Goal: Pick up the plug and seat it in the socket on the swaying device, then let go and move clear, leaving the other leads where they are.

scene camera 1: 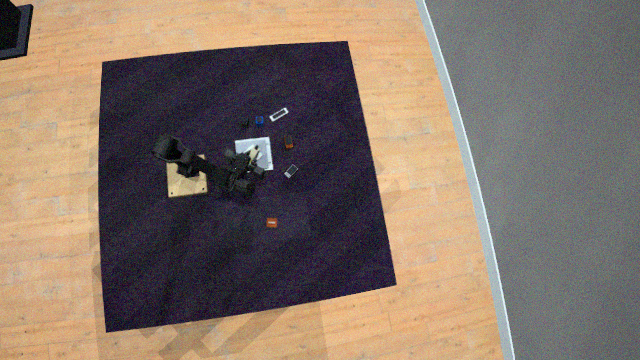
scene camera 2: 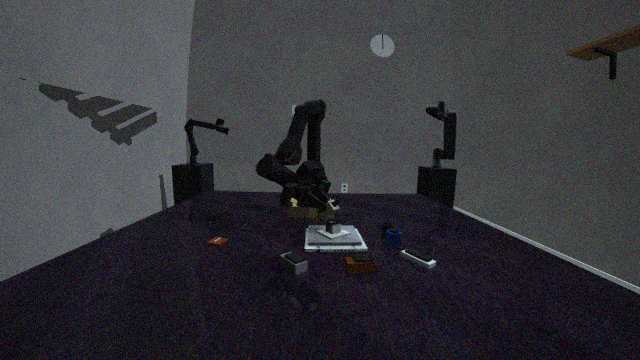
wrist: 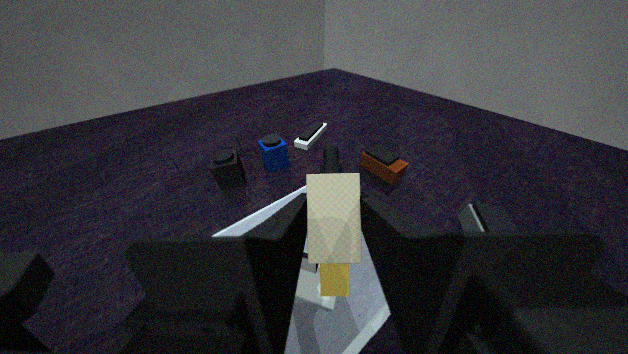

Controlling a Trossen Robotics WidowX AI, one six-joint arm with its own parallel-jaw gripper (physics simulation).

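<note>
My gripper is shut on the plug, a beige block with a gold tip and black stub. The stub shows behind the block's top edge in the wrist view, and the gold tip points down. The device is a pale grey slab on a white base. The grey socket stands on a pale pad on it, partly hidden by my finger in the wrist view. The plug is above the device; the gold tip appears right of the socket in the wrist view, apart from it.
Around the device lie a black block, a blue block, a white bar, an orange block and a grey block. An orange square lies farther off.
</note>
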